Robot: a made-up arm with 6 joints.
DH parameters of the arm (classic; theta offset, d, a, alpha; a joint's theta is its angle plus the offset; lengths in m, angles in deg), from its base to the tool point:
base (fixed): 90 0.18 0 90
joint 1: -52.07 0 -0.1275 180
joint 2: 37.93 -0.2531 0.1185 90
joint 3: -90 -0.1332 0.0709 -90
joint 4: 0 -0.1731 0.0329 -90
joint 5: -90 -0.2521 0.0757 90
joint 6: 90 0.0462 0.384 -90
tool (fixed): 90 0.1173 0 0
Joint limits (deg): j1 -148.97..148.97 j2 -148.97..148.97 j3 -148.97..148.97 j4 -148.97..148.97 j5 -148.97..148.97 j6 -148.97..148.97
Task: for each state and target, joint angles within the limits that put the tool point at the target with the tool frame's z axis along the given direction. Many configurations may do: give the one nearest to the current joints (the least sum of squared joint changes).
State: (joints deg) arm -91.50 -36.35 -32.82 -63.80 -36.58 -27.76
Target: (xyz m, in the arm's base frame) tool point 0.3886 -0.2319 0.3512 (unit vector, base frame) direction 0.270 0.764 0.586
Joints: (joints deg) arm -95.65 -74.55 -44.53 -97.95 -44.57 -56.18
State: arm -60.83 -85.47 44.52 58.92 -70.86 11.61
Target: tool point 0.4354 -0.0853 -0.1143 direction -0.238 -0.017 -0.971
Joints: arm -82.35 -105.66 94.55 39.14 -99.96 14.99
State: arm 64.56 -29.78 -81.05 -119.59 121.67 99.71
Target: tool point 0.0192 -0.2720 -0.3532 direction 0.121 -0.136 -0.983
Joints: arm 72.23 4.20 -121.95 -148.97 84.58 74.52
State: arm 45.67 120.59 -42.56 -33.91 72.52 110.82
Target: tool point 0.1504 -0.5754 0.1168 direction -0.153 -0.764 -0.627
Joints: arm 82.66 120.02 -76.31 -81.01 101.87 67.43
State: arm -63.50 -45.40 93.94 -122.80 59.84 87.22
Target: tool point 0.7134 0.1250 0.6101 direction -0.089 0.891 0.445
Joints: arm -86.48 -26.16 102.77 -95.01 24.13 109.63
